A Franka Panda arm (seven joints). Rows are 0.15 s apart.
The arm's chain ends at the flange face. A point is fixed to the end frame.
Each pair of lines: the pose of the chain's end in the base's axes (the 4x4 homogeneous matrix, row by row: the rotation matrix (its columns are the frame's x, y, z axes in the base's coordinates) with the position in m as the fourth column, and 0 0 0 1 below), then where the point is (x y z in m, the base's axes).
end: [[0.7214 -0.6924 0.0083 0.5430], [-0.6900 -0.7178 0.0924 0.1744], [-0.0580 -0.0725 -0.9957 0.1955], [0 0 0 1]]
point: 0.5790 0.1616 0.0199
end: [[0.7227 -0.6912 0.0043 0.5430], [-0.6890 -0.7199 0.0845 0.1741], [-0.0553 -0.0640 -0.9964 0.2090], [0 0 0 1]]
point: 0.5783 0.1600 0.0333
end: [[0.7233 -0.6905 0.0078 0.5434], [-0.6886 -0.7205 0.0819 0.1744], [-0.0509 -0.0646 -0.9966 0.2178], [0 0 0 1]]
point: 0.5794 0.1598 0.0423
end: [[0.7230 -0.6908 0.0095 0.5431], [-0.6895 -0.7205 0.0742 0.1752], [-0.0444 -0.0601 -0.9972 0.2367], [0 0 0 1]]
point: 0.5794 0.1592 0.0614
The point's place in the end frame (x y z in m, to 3 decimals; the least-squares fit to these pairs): 0.045 -0.003 0.174
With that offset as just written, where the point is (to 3 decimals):
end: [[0.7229 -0.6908 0.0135 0.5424], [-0.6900 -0.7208 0.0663 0.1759], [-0.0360 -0.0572 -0.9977 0.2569], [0 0 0 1]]
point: 0.579 0.159 0.082
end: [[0.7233 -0.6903 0.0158 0.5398], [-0.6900 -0.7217 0.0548 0.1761], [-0.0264 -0.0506 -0.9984 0.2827], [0 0 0 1]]
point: 0.577 0.157 0.108
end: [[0.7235 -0.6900 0.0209 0.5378], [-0.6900 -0.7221 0.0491 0.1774], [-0.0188 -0.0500 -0.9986 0.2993], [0 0 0 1]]
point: 0.576 0.157 0.125
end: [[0.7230 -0.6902 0.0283 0.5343], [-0.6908 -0.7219 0.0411 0.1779], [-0.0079 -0.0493 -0.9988 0.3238], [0 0 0 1]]
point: 0.574 0.156 0.150
